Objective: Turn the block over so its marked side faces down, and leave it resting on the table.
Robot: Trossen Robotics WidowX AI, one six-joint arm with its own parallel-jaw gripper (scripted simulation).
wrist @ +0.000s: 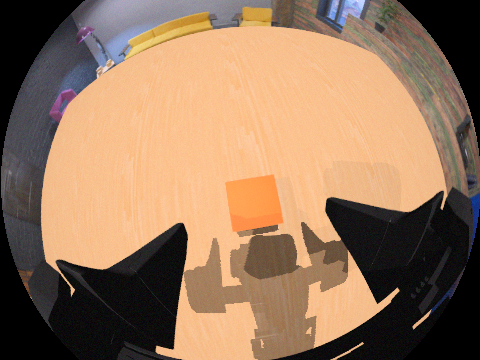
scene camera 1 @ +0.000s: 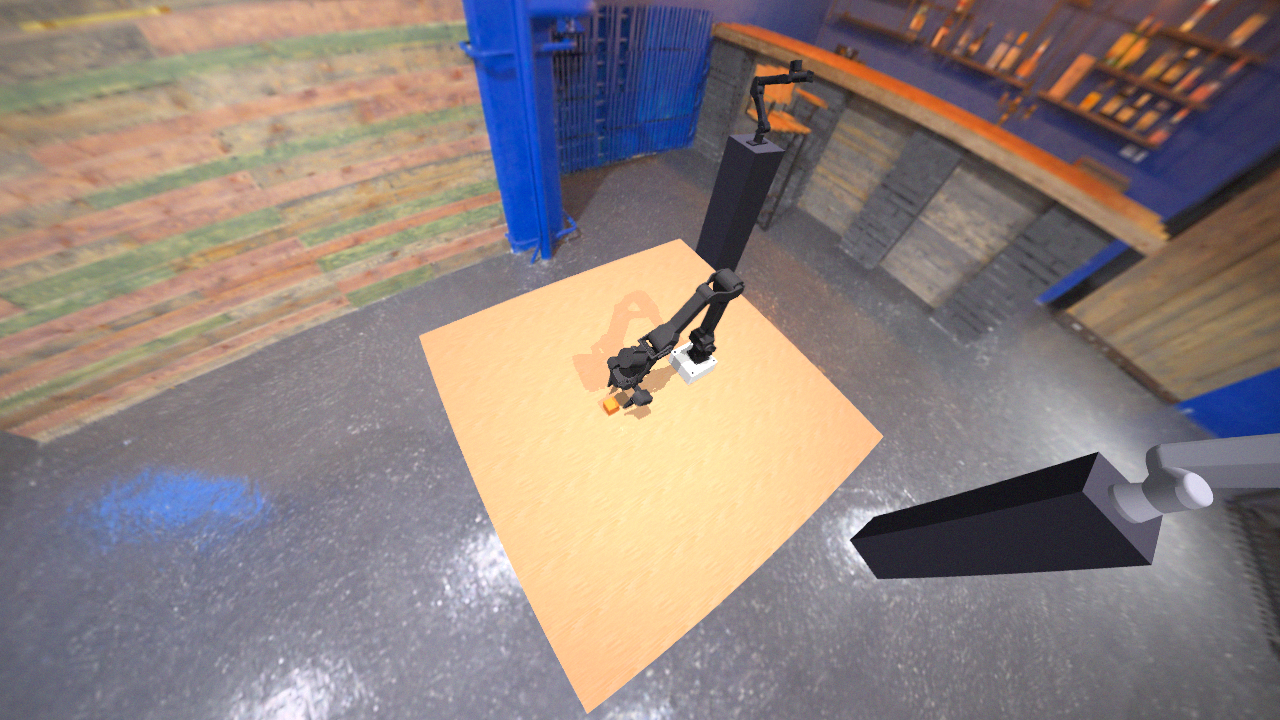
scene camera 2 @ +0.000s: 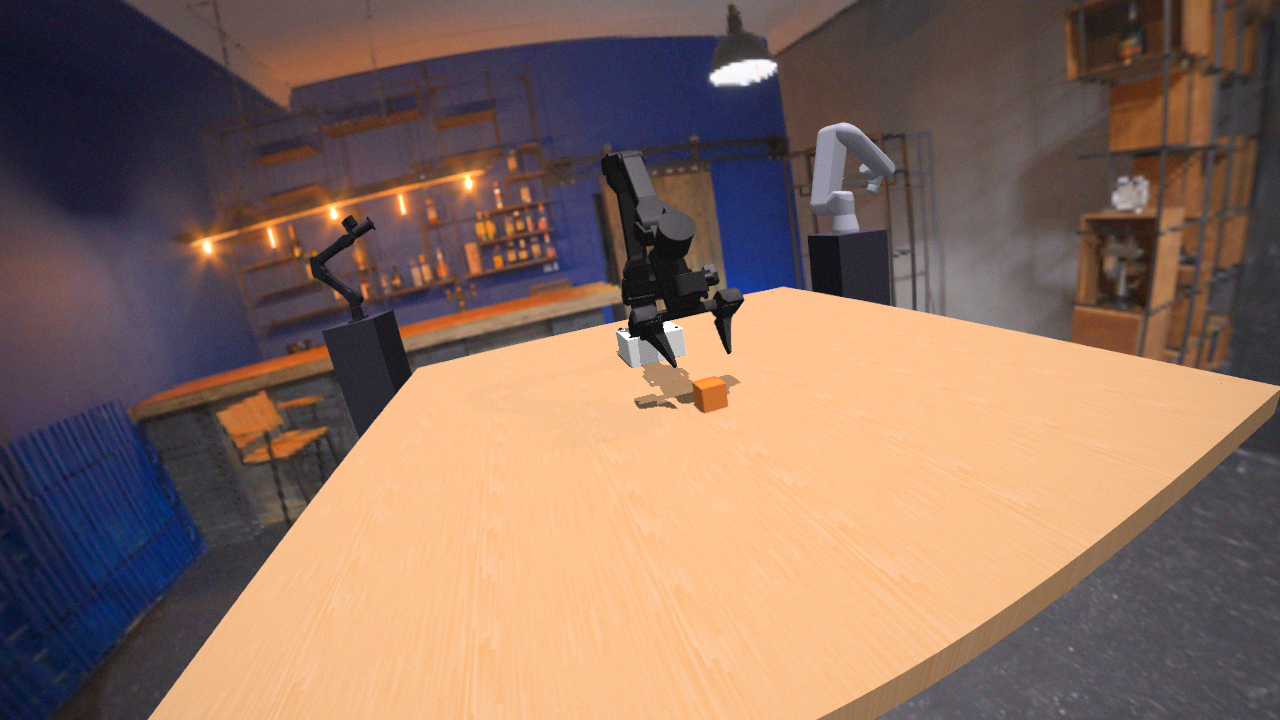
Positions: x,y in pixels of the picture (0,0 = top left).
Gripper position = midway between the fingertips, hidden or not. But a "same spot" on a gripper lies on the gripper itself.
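Labels:
I find my gripper in scene camera 1 (pixel 615 397), and the wrist view and scene camera 2 show it too. On my gripper, (wrist: pixel 136 300) and (scene camera 2: pixel 720 317) are the same spot.

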